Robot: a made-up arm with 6 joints.
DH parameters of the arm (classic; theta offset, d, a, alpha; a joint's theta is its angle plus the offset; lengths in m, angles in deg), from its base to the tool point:
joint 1: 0 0.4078 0 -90
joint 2: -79.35 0 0.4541 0
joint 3: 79.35 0 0.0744 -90
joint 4: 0 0.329 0 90
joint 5: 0 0 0.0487 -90
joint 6: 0 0.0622 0 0
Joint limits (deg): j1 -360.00..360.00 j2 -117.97..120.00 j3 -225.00..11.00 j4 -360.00..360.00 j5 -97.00..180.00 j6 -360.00..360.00
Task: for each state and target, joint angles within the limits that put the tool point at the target. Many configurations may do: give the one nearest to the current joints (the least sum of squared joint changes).
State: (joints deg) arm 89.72 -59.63 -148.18 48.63 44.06 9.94
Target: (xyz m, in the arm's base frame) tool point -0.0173 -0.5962 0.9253
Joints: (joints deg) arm 89.98 -82.16 -113.56 46.50 55.44 9.94
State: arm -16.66 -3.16 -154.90 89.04 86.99 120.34
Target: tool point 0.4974 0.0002 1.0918
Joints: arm -6.28 20.56 -148.50 89.49 81.80 120.34
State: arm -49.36 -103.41 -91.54 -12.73 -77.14 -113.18
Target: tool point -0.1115 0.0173 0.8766
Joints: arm -15.35 -65.69 -36.97 10.08 -73.92 -113.18
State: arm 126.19 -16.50 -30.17 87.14 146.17 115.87
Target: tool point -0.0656 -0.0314 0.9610
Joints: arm 126.77 -42.95 -64.80 96.87 152.60 115.87
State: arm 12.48 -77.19 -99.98 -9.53 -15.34 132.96
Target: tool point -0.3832 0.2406 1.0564
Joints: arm -30.09 -66.39 -104.96 -14.78 -14.61 132.96
